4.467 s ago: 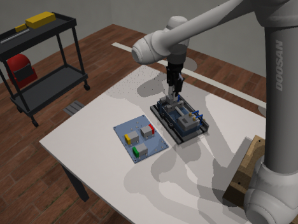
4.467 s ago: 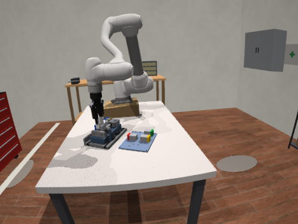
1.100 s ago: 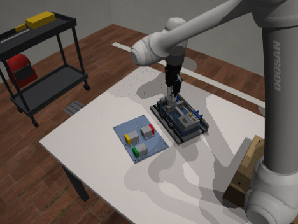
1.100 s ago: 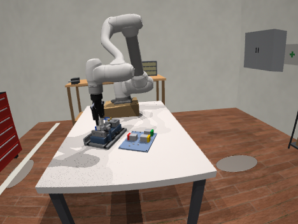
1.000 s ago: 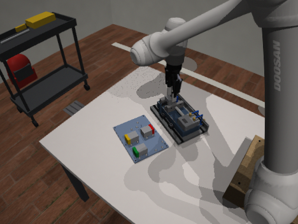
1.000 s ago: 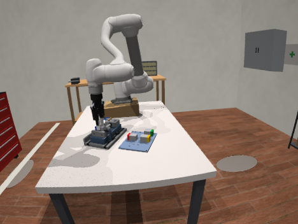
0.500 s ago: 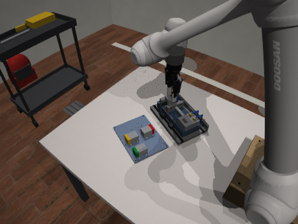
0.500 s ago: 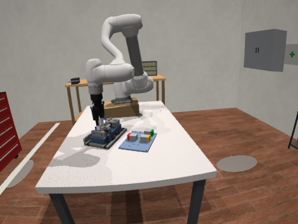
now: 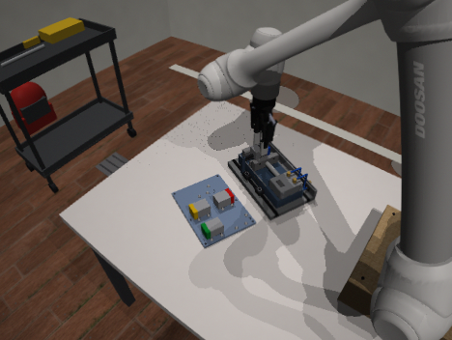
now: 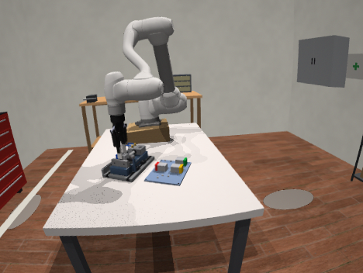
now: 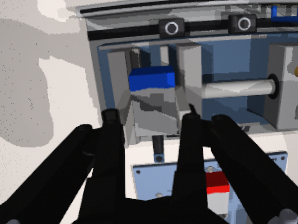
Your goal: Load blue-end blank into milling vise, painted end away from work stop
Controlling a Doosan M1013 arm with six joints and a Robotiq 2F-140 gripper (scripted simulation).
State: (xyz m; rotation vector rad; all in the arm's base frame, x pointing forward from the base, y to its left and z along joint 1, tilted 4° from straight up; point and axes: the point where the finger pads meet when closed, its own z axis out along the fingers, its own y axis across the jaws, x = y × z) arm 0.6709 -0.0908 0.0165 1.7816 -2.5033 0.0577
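My gripper is now 30 mm above the blue-ended blank. The rest, counted from my hand: vise: 90 mm below, 70 mm behind, 20 mm to the left; then red-ended blank: 210 mm to the left, 110 mm below, 10 mm behind; then infeed plate: 250 mm to the left, 130 mm below.
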